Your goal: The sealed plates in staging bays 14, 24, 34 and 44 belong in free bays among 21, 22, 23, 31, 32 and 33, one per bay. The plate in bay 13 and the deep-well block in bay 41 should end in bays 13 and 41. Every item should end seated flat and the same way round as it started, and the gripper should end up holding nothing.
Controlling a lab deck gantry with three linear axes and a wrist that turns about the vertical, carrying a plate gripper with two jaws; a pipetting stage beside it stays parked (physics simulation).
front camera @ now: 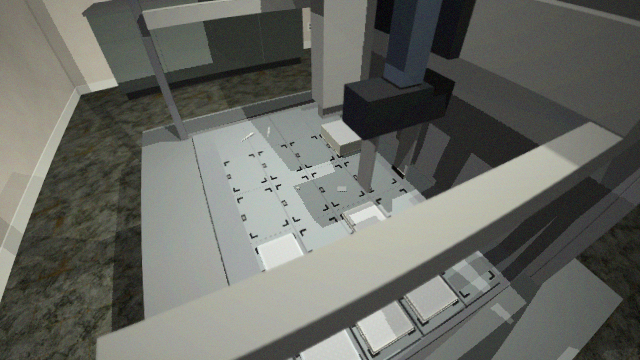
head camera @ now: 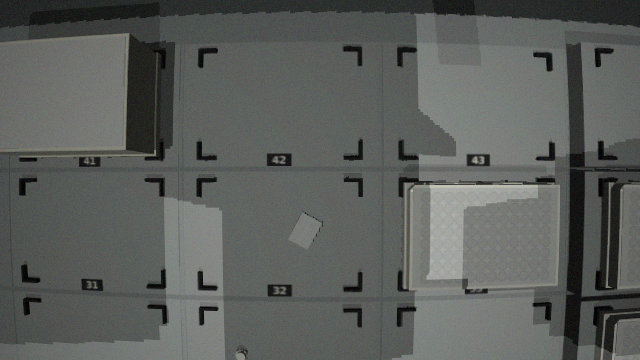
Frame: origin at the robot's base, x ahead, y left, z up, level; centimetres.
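Seen in the pictures: gripper, fingertip midpoint: (front camera: 381, 179); robot's base, link origin: (front camera: 225, 163).
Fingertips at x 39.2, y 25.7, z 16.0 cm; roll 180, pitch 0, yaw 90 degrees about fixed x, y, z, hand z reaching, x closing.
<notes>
Pixels of each thing's top centre, then the offset from my fingertips to it. "pt": a spot on its surface instead.
- sealed plate, top centre: (head camera: 487, 237) (front camera: 371, 224) dy +0.0, dx +0.0, dz -14.5 cm
- Staging bay 44, surface spot: (head camera: 620, 110) pt dy +10.3, dx +11.9, dz -14.5 cm
- bay 34, surface spot: (head camera: 631, 237) pt dy +0.0, dx +11.3, dz -13.1 cm
- bay 24, surface spot: (head camera: 631, 340) pt dy -8.4, dx +11.8, dz -13.1 cm
- bay 14, surface spot: (front camera: 332, 350) pt dy -20.7, dx +19.3, dz -13.1 cm
- bay 13 plate, top centre: (front camera: 285, 262) dy -21.4, dx +0.0, dz -14.5 cm
- deep-well block, top centre: (head camera: 47, 93) (front camera: 341, 131) dy +10.7, dx -32.8, dz -11.8 cm
- small flat tile, top centre: (head camera: 304, 231) (front camera: 341, 188) dy +0.4, dx -14.3, dz -15.9 cm
- small knob, top centre: (head camera: 240, 357) (front camera: 297, 187) dy -10.2, dx -19.7, dz -15.6 cm
My gripper (front camera: 384, 181) hangs above the back part of the deck, near bays 42 and 43. Its jaws stand apart with nothing between them. A sealed plate (front camera: 367, 214) (head camera: 482, 237) lies flat in bay 33. Staging bay 44 (front camera: 475, 275) (head camera: 620, 110) holds no plate. Sealed plates stand in bay 34 (front camera: 431, 297) (head camera: 631, 237), in bay 24 (front camera: 384, 325) (head camera: 631, 340) and in bay 14 (front camera: 332, 350), partly cut off. The bay 13 plate (front camera: 280, 251) is partly hidden by the front beam. The deep-well block (front camera: 342, 135) (head camera: 62, 95) sits in bay 41.
A small flat tile (front camera: 341, 189) (head camera: 305, 231) lies in bay 32. A small knob (front camera: 297, 187) (head camera: 241, 353) stands in bay 22. Two thin rods (front camera: 247, 136) (front camera: 268, 131) lie at the deck's far left. A pale beam (front camera: 350, 245) crosses the front view.
</notes>
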